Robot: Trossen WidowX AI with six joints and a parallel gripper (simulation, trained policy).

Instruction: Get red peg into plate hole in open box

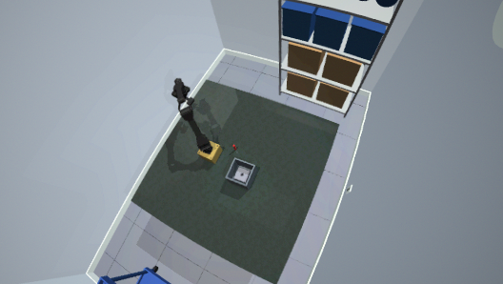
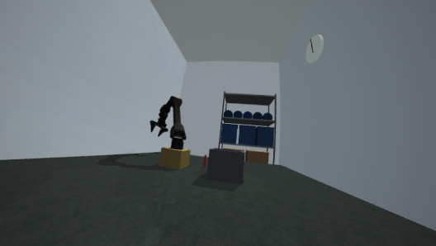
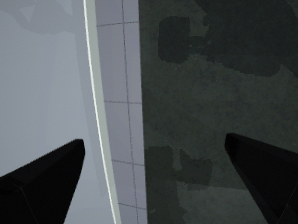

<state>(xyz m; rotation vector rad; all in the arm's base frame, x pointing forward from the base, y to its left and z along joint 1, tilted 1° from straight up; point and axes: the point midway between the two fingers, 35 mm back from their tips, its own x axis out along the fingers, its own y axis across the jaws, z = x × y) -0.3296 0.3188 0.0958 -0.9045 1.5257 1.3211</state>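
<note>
Now: the red peg 51 cm ahead of my gripper tip, 23 cm to the right of it and 14 cm below it. Round my gripper tip: light grey plate: 64 cm ahead, 42 cm to the right, 13 cm below.
</note>
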